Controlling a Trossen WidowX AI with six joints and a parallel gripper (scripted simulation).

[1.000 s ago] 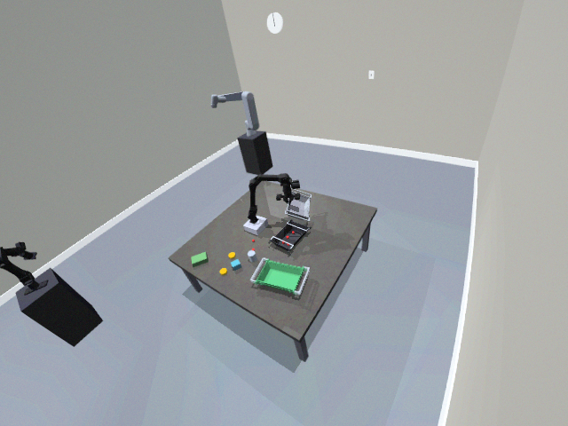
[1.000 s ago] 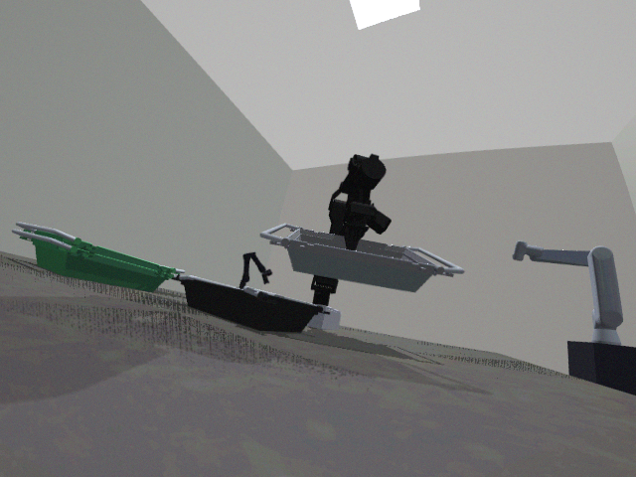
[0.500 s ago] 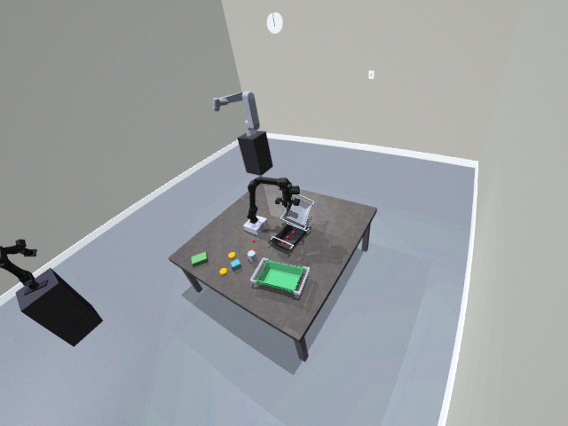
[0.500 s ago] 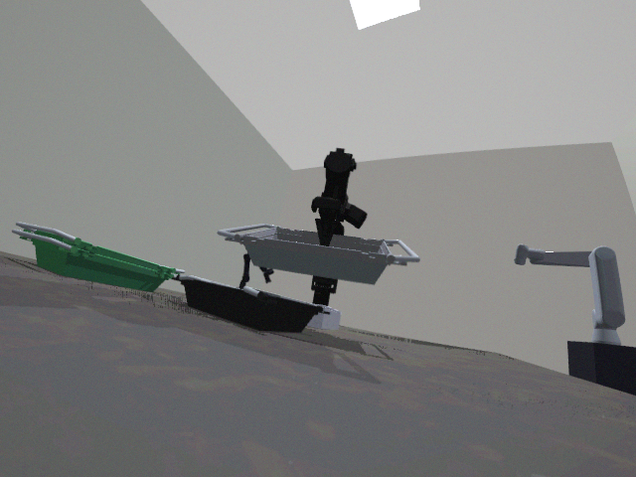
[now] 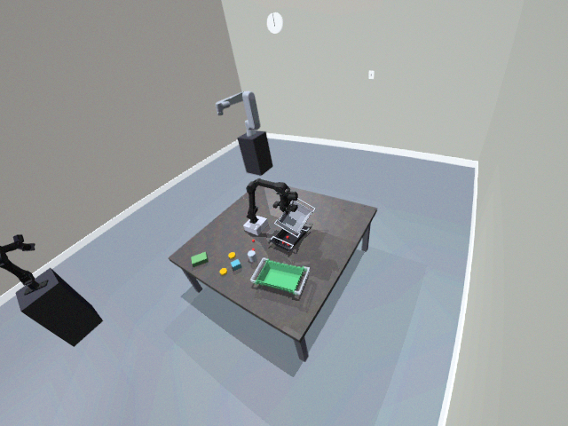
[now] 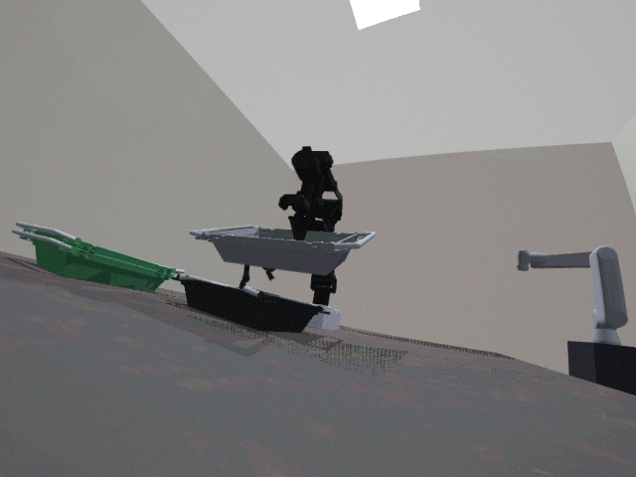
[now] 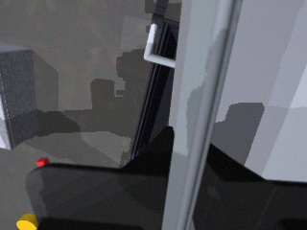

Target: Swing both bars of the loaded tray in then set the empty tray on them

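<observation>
Right now the grey tray is 80 mm ahead of my gripper tip and 10 mm to the left of it. Also, from my gripper tip: red block: 210 mm behind, 220 mm to the right, 180 mm below; then cyan cube: 150 mm behind, 490 mm to the right, 160 mm below; then grey cylinder: 90 mm behind, 370 mm to the right, 150 mm below.
</observation>
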